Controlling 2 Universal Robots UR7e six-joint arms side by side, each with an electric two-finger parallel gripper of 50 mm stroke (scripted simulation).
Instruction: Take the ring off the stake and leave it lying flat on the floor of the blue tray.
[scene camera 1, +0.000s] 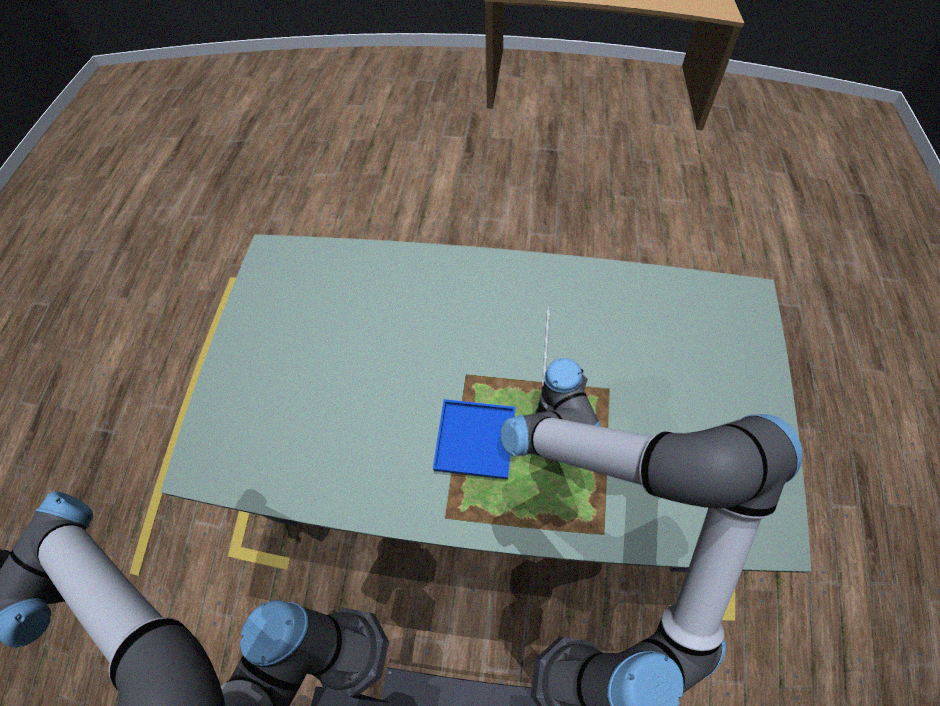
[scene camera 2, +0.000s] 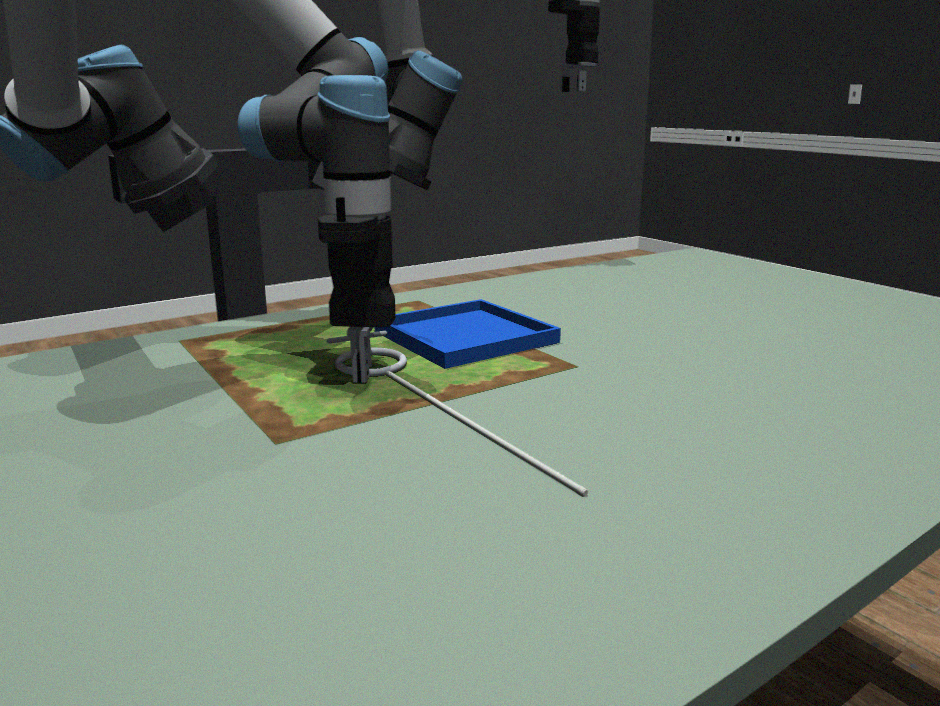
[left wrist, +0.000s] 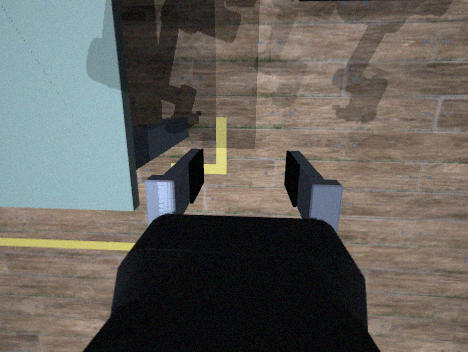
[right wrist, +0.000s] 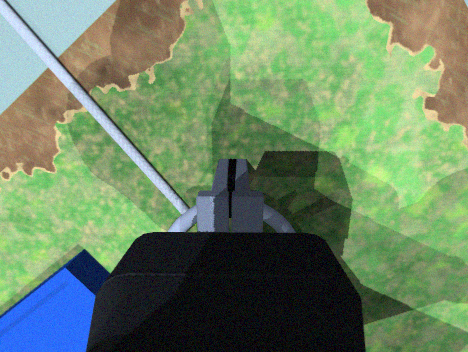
Note:
I see my left gripper, my right gripper, a blue tray and a grey ring.
My left gripper also shows in the left wrist view. My right gripper also shows in the right wrist view.

